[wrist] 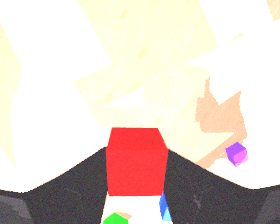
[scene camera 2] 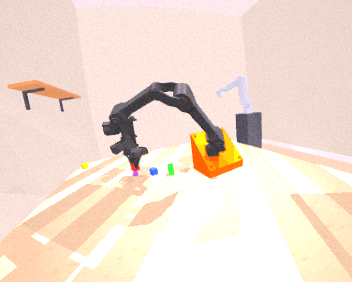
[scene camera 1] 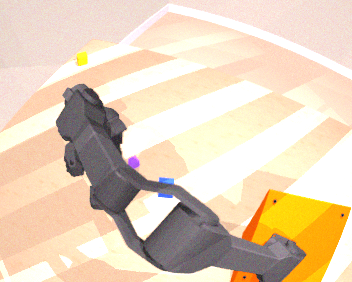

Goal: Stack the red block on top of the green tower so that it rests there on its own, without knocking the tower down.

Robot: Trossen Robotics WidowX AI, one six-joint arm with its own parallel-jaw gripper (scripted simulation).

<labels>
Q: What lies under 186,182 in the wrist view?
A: The gripper.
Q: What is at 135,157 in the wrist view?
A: A red block.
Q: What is the gripper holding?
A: A red block.
</labels>
